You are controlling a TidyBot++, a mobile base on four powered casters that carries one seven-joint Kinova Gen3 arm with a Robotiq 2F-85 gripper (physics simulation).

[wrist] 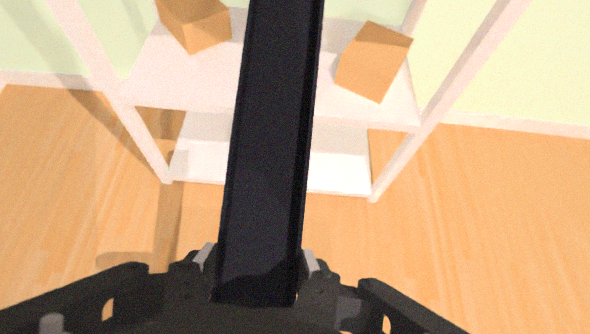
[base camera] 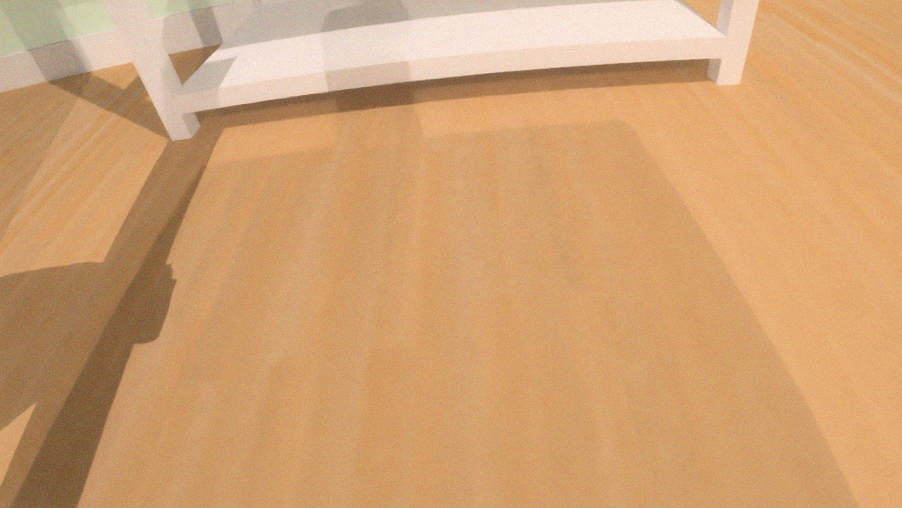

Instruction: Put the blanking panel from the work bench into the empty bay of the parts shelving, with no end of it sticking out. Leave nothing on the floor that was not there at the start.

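Places are measured from the arm's base along level axes (x left, y ahead, z down), in millimetres.
Pixels of known places: gripper, fingertip midpoint: (wrist: 258,262).
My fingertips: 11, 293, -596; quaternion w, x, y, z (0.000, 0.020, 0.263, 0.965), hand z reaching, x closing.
Behind a point stands the place of what it marks, as x, y, z.
The blanking panel (wrist: 272,150) {9, 353, -620} is long, flat and black. In the wrist view it runs from between my fingers up past the top edge, so its far end is hidden. My gripper (wrist: 258,262) {11, 293, -596} is shut on its near end. The white parts shelving (wrist: 462,65) {-379, 796, -349} (base camera: 441,69) {36, 792, 339} stands beyond the panel in the wrist view and at the top of the base camera view. The panel crosses in front of the shelving's middle and hides part of its shelves. I cannot tell which bay is the empty one. The work bench does not show.
An orange box (wrist: 197,30) {276, 1008, -208} stands on the left of a shelf (wrist: 165,75) {356, 890, -137}, and another orange box (wrist: 372,65) {-217, 897, -237} on its right. A lower white shelf (wrist: 340,172) {-249, 880, 320} is near the floor. A pale green wall (wrist: 540,60) {-1034, 1288, -42} is behind. Shadows fall across the wood floor (base camera: 473,283) {9, 423, 397}.
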